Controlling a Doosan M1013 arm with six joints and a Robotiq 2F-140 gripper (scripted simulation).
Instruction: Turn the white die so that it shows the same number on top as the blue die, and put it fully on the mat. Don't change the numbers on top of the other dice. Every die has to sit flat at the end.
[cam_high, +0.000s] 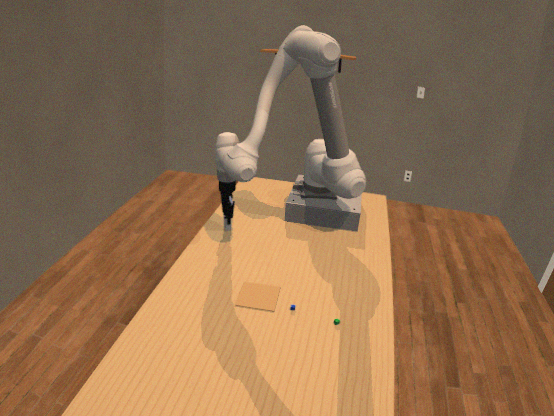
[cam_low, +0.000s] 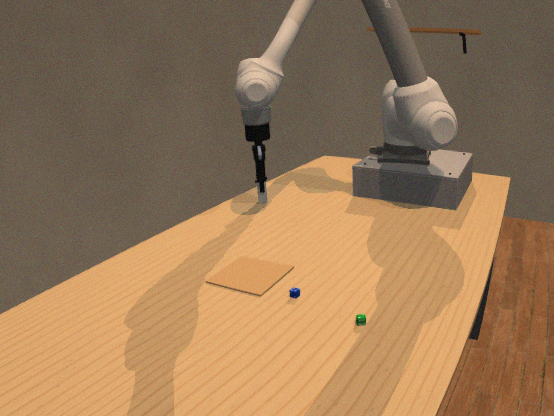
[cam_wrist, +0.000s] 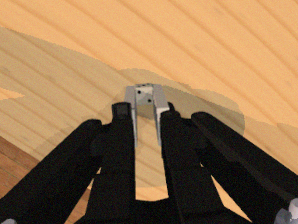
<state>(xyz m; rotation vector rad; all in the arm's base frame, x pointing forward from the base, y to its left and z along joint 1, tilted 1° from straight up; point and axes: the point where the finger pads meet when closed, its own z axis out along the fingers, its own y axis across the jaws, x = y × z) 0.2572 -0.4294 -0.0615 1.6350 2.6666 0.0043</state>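
The white die is 3 cm below my hand and 1 cm to the left of it. From my hand the other things lie so: tan mat 47 cm ahead, 17 cm to the left, 3 cm below; green die 60 cm ahead, 44 cm to the left, 3 cm below; blue die 53 cm ahead, 29 cm to the left, 3 cm below.
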